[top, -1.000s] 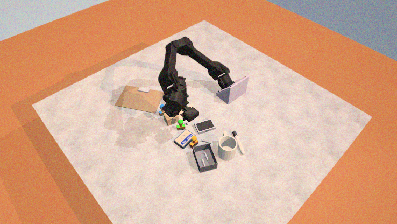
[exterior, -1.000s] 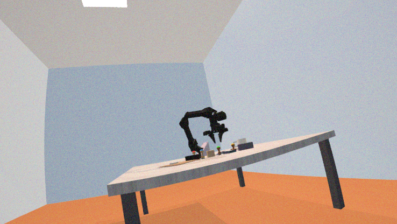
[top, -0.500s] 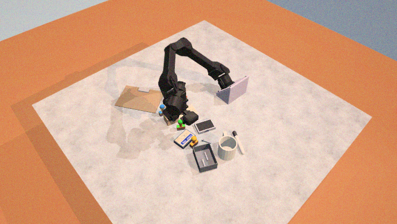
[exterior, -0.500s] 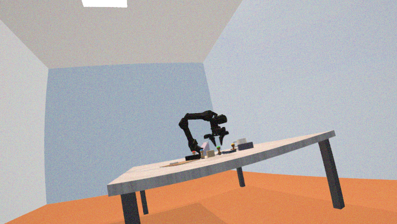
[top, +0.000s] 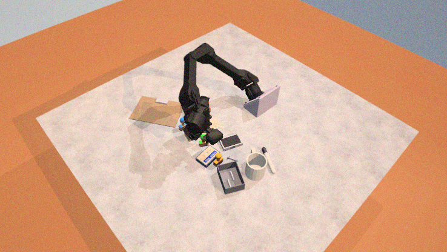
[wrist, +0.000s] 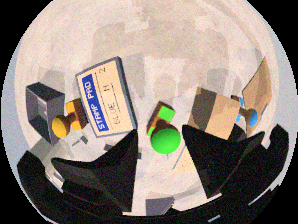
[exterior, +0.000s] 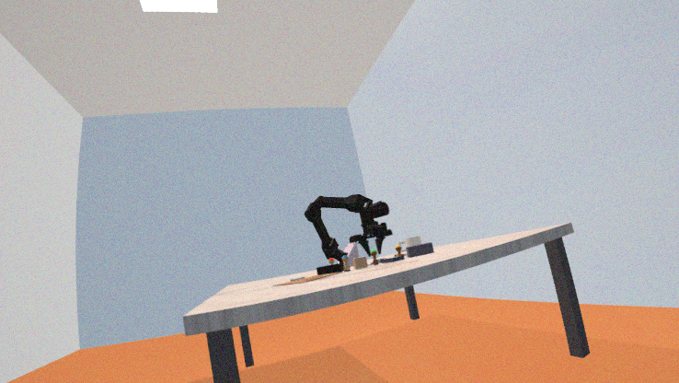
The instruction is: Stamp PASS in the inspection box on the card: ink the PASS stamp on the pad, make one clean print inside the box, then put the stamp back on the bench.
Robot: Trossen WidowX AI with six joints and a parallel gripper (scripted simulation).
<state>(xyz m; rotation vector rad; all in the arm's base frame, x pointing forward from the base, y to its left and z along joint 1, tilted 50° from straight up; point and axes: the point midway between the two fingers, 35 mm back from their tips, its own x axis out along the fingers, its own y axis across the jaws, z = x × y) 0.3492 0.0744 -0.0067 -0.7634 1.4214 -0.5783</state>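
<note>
The green-knobbed stamp lies 2 cm below my gripper tip. Round my gripper tip: ink pad 10 cm behind, 6 cm to the left, 4 cm below; then cardboard box 8 cm to the right, 2 cm below, 1 cm ahead; then yellow-knobbed stamp 11 cm to the left, 2 cm below, 1 cm ahead.
</note>
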